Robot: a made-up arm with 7 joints. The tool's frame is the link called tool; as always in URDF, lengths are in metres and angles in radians. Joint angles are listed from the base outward. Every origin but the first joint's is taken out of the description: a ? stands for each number. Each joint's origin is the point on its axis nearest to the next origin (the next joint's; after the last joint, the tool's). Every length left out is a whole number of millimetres.
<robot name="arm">
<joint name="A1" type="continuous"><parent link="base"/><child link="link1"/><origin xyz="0.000 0.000 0.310" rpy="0.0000 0.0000 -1.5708"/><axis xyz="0 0 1"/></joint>
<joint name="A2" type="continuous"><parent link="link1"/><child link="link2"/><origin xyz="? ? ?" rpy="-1.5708 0.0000 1.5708"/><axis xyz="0 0 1"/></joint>
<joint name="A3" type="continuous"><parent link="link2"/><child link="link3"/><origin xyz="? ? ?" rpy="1.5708 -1.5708 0.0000"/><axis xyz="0 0 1"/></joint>
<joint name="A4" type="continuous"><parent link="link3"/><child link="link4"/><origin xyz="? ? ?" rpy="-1.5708 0.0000 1.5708"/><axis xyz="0 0 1"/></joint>
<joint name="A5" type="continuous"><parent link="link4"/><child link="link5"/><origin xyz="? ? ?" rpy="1.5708 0.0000 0.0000"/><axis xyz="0 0 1"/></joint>
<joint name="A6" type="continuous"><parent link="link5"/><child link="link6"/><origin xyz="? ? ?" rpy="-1.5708 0.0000 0.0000"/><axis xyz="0 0 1"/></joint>
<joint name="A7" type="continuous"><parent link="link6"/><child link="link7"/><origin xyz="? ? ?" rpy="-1.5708 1.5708 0.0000"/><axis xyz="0 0 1"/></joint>
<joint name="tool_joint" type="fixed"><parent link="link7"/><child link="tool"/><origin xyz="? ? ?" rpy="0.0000 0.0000 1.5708"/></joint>
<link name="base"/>
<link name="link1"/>
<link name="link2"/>
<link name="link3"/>
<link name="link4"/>
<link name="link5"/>
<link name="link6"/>
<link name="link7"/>
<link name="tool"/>
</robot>
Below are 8 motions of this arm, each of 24 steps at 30 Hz.
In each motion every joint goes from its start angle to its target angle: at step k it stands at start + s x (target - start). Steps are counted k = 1, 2, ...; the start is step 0. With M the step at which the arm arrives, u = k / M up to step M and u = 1 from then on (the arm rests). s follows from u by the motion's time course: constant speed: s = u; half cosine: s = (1 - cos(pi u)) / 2; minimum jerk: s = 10 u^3 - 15 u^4 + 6 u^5.
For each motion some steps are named. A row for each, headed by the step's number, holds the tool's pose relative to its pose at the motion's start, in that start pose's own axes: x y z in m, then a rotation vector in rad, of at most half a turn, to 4 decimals.
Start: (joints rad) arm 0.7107 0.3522 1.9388 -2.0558 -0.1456 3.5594 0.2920
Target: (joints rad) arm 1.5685 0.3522 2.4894 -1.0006 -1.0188 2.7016 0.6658
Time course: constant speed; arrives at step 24
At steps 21, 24:
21: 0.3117 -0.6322 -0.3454 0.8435 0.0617 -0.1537
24: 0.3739 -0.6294 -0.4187 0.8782 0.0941 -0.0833

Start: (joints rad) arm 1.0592 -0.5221 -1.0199 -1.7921 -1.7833 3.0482 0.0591
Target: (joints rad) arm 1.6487 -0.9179 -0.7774 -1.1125 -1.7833 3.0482 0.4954
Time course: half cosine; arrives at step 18
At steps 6, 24:
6: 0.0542 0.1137 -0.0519 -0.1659 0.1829 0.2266
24: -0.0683 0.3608 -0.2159 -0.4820 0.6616 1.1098

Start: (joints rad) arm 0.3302 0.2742 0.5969 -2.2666 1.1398 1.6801 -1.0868
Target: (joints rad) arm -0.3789 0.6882 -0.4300 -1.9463 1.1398 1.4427 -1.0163
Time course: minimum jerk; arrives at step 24
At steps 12, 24:
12: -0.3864 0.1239 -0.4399 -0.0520 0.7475 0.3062
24: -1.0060 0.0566 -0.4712 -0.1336 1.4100 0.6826

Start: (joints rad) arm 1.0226 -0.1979 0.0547 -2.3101 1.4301 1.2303 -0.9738
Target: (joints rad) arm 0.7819 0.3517 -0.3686 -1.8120 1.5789 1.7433 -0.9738
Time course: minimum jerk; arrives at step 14
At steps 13, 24:
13: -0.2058 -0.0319 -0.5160 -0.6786 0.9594 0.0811
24: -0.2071 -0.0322 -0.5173 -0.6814 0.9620 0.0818

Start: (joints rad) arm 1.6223 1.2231 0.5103 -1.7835 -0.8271 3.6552 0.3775
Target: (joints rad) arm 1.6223 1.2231 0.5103 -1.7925 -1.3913 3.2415 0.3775
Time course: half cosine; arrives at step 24
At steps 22, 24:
22: -0.0429 -0.0422 0.0310 0.0181 -0.4376 -0.5293
24: -0.0440 -0.0428 0.0313 0.0169 -0.4442 -0.5392

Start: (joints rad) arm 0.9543 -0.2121 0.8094 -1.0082 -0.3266 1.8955 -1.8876
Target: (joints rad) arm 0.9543 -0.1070 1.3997 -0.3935 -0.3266 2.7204 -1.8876
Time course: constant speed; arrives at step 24
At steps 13, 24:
13: 0.0182 -0.0284 -0.2645 -0.8377 0.0106 0.0443
24: -0.0469 -0.1644 -0.4112 -1.5074 0.0309 0.2800

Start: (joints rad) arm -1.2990 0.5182 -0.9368 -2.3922 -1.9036 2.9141 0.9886
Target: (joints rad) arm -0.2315 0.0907 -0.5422 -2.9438 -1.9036 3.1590 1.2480
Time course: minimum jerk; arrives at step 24
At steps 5, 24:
5: 0.0289 -0.0331 -0.0326 0.0364 0.0704 -0.0385
24: -0.1105 -0.4694 -0.4328 0.5352 0.7037 -0.9689

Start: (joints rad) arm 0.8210 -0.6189 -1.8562 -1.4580 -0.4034 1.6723 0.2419
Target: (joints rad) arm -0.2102 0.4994 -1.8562 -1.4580 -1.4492 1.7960 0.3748
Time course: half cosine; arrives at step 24
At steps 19, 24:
19: -0.1909 0.1664 -0.2873 -1.9793 0.1971 0.7109
24: -0.1900 0.1814 -0.2811 -2.2185 0.0890 0.7205

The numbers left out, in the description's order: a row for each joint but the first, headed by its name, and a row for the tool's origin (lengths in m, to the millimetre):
A2: 0.000 0.000 0.000
A3: 0.000 -0.337 0.000
A4: 0.000 -0.101 0.000
A5: 0.126 -0.587 0.000
A6: 0.000 0.000 0.000
A7: -0.098 0.000 0.000
tool: 0.000 0.000 0.000

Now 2 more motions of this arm.
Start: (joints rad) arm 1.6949 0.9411 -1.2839 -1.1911 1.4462 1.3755 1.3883
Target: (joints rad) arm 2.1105 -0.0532 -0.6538 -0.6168 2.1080 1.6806 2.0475
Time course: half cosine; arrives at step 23
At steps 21, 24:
21: -0.4672 0.6630 -0.5196 -0.6219 -1.5022 -0.7975
24: -0.4587 0.6781 -0.5335 -0.6508 -1.5225 -0.8144

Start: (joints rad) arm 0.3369 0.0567 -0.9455 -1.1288 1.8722 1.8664 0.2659
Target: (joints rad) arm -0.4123 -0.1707 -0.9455 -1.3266 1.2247 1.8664 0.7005
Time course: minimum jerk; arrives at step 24
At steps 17, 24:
17: -0.1205 -0.1663 -0.4876 -0.2576 0.8509 0.1764
24: -0.1801 -0.1901 -0.5565 -0.2678 1.0136 0.2253

